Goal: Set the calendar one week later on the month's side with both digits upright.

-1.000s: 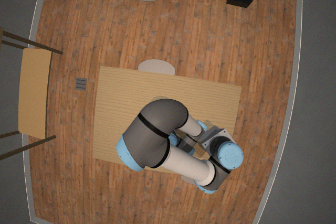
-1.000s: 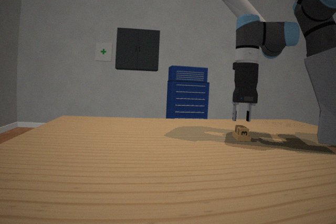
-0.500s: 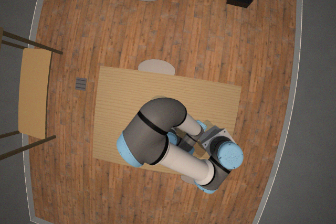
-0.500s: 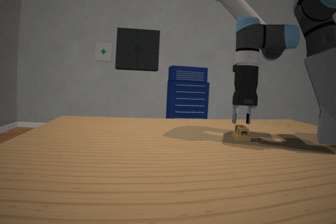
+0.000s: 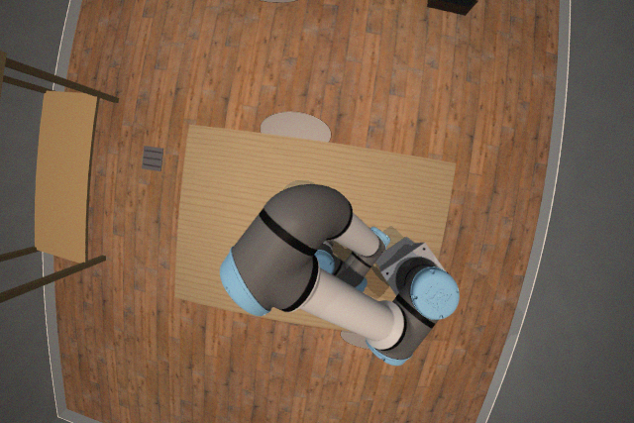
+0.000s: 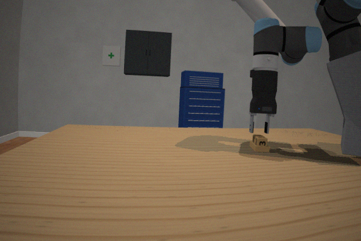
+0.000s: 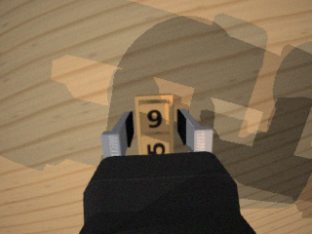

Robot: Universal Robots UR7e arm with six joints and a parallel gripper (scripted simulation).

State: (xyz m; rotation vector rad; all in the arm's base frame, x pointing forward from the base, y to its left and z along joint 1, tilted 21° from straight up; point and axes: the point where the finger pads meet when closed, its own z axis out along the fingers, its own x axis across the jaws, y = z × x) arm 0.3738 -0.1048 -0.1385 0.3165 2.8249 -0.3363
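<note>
My hand is 4 cm above the wooden date cube. Round my hand: wooden calendar tray: 2 cm to the left, 6 cm below.
</note>
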